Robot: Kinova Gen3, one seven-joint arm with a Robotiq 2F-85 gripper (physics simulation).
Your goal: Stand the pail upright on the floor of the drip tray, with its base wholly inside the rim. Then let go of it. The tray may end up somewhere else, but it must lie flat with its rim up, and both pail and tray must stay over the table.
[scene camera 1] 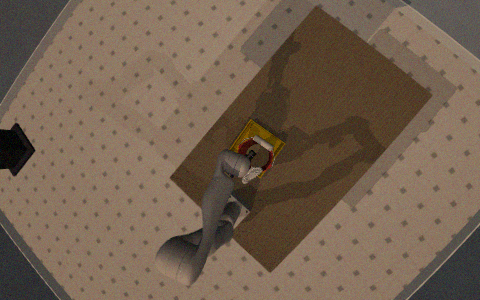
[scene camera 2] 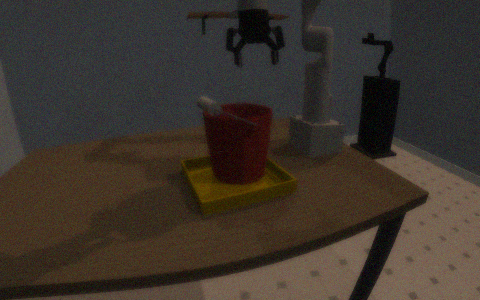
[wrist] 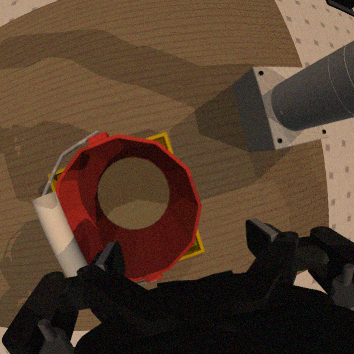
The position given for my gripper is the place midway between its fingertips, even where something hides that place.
In view: my gripper (scene camera 2: pixel 257 65), a yellow drip tray (scene camera 2: pixel 211 195) and a red pail (scene camera 1: pixel 263 158).
The red pail also shows in the wrist view (wrist: pixel 133 190). My gripper is seen too in the wrist view (wrist: pixel 184 245).
